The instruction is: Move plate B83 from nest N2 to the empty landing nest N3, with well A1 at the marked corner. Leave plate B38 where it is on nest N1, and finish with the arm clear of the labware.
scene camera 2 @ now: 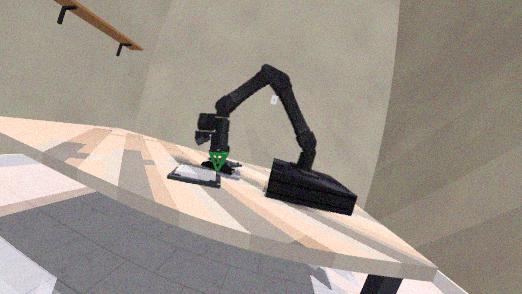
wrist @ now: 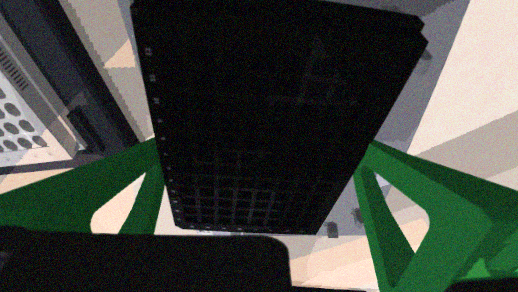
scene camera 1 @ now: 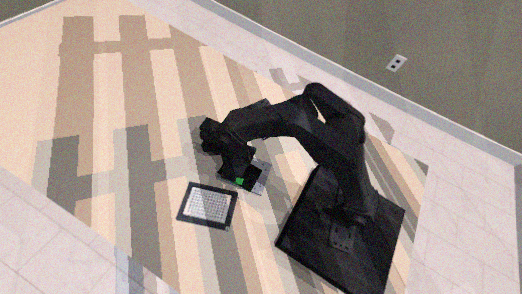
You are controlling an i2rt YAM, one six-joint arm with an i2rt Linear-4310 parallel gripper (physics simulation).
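My gripper (scene camera 1: pixel 240 179) (scene camera 2: pixel 218 167) (wrist: pixel 259 146) is shut on a black well plate (scene camera 1: pixel 252 180) (scene camera 2: pixel 207 164) (wrist: pixel 260 120), with green fingers at its long sides. The plate is low over a light grey nest (scene camera 1: pixel 264 176) (scene camera 2: pixel 235 176) (wrist: pixel 413 95); whether it rests there I cannot tell. Small number marks run along its left side in the wrist view; its far right corner is cut. A white well plate (scene camera 1: pixel 207 205) (scene camera 2: pixel 194 173) (wrist: pixel 15 122) sits in a dark-framed nest (scene camera 1: pixel 183 201) (scene camera 2: pixel 195 183) (wrist: pixel 55 65) beside it. Plate and nest names and the marked corner are not legible.
Part of another dark grey piece (scene camera 1: pixel 261 104) shows behind the forearm in the first scene view, mostly hidden. The arm stands on a black base block (scene camera 1: pixel 305 220) (scene camera 2: pixel 310 190) to the right. The white plate's nest is close beside the held plate.
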